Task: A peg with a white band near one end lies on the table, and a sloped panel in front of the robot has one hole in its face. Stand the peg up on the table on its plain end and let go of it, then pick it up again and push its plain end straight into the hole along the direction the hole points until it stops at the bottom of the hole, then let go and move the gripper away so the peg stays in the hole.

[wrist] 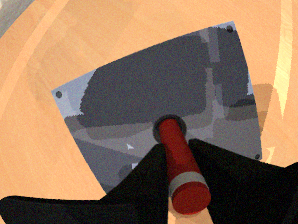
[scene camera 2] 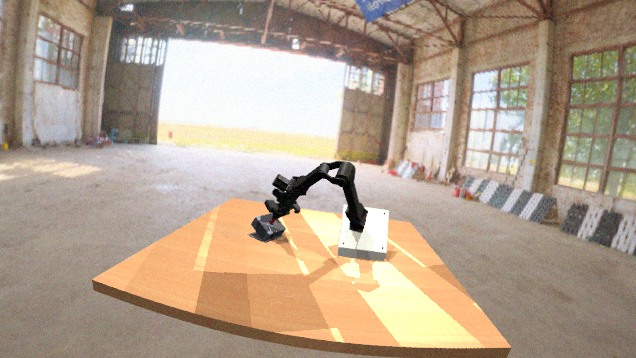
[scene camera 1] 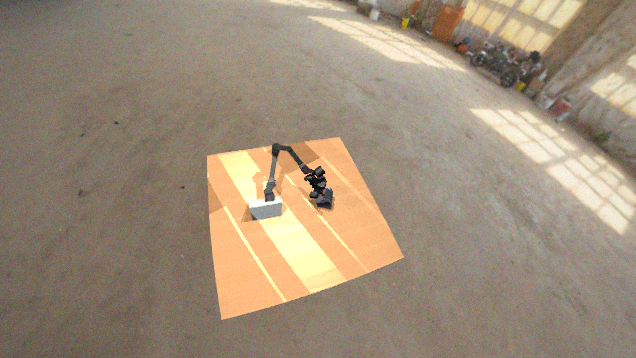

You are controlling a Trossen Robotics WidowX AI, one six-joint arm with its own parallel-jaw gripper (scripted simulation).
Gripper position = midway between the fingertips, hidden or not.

My gripper (wrist: 176, 149) holds a red peg (wrist: 187, 188). Further things: a grey sloped panel (wrist: 202, 77).
